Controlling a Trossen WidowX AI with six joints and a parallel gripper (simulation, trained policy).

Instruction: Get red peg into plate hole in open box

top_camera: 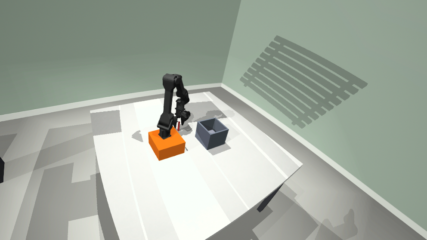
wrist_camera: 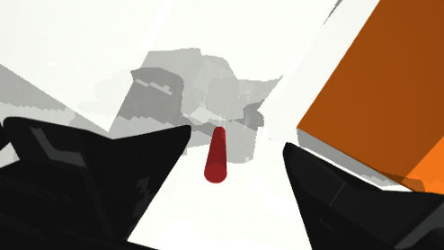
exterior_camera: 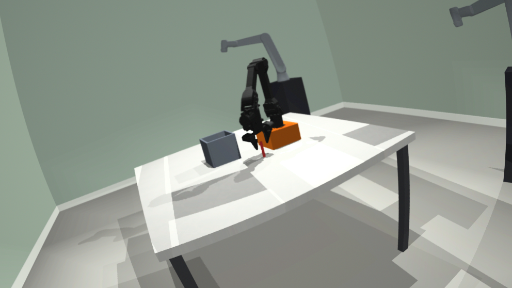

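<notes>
Now: gripper tip 10 mm to the right of the red peg, 10 mm short of it and 10 mm above it.
</notes>
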